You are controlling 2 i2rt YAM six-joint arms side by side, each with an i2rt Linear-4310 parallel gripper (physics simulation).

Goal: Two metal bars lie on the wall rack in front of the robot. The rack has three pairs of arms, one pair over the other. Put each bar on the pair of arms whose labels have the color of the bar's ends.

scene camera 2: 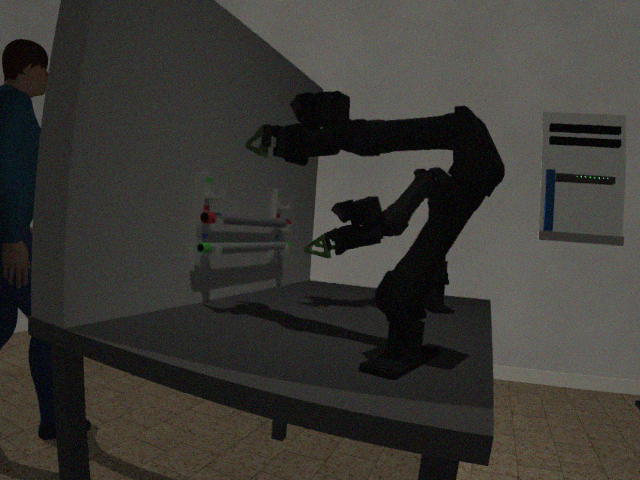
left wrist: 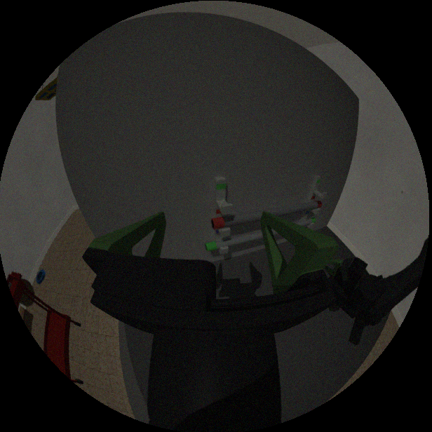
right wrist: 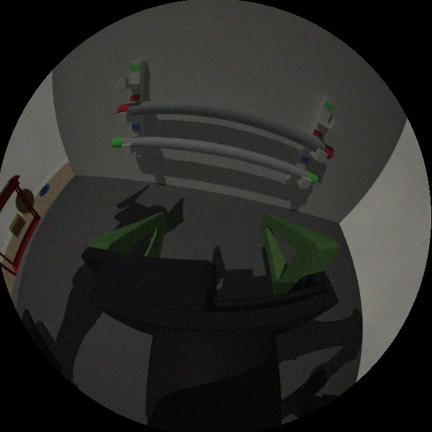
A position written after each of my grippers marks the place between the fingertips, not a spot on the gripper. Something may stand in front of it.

I see my left gripper (scene camera 2: 261,148), my right gripper (scene camera 2: 309,246), a red-ended bar (scene camera 2: 206,217) and a green-ended bar (right wrist: 205,147).
The red-ended bar also shows in the right wrist view (right wrist: 197,108). My left gripper also shows in the left wrist view (left wrist: 212,216). My right gripper is seen too in the right wrist view (right wrist: 213,217).
